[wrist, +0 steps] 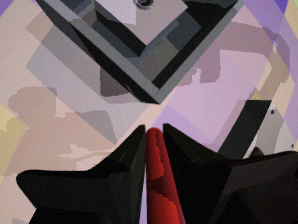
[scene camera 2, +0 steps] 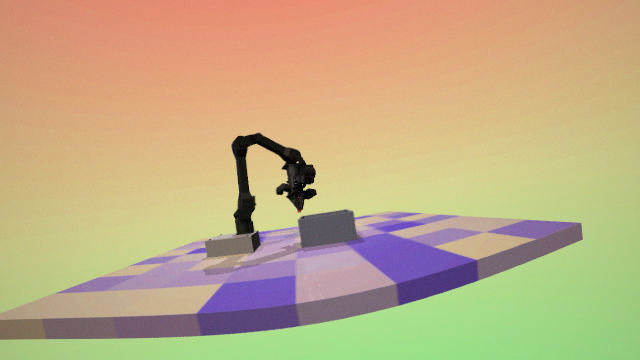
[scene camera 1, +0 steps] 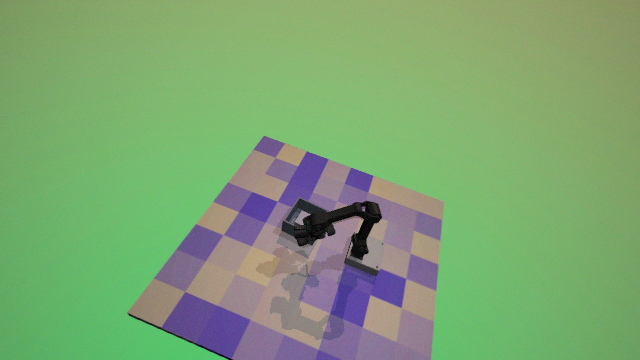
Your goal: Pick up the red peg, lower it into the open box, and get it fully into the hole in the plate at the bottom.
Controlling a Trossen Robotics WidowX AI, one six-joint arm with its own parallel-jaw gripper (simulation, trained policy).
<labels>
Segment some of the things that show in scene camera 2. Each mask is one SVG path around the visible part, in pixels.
My gripper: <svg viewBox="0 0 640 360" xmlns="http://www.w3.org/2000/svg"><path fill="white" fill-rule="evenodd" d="M293 174L288 177L287 184L282 183L276 188L276 194L282 195L283 192L288 192L286 198L292 202L297 210L301 209L302 211L304 200L311 199L317 195L315 189L308 188L303 190L306 185L314 183L314 177Z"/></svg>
A grey box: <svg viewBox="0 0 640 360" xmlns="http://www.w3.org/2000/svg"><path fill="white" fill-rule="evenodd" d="M354 211L347 209L301 216L297 220L301 247L329 245L357 239Z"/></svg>
</labels>
